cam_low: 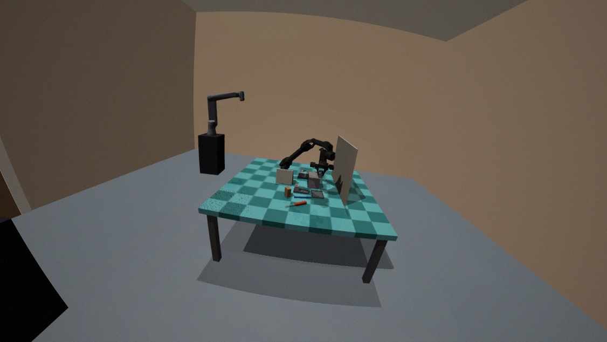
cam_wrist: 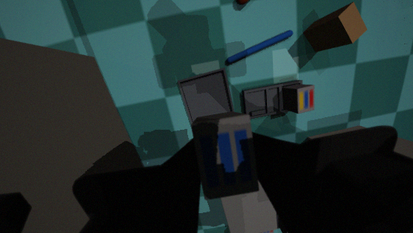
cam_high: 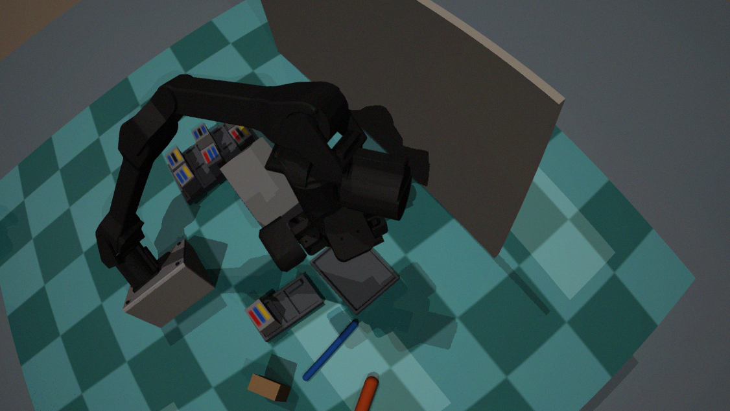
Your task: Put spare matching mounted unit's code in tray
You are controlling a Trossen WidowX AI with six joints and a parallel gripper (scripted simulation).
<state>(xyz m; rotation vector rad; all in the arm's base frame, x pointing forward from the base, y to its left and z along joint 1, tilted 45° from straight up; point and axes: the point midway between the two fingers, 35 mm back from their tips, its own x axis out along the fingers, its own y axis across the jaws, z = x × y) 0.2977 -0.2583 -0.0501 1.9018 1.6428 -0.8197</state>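
My gripper tip is now 160 mm above the dark flat tray. From my gripper tip the other things lie so: blue pen (130 mm behind, 80 mm to the right, 160 mm below); dark spare (30 mm above); brown block (250 mm behind, 70 mm to the right, 130 mm below).
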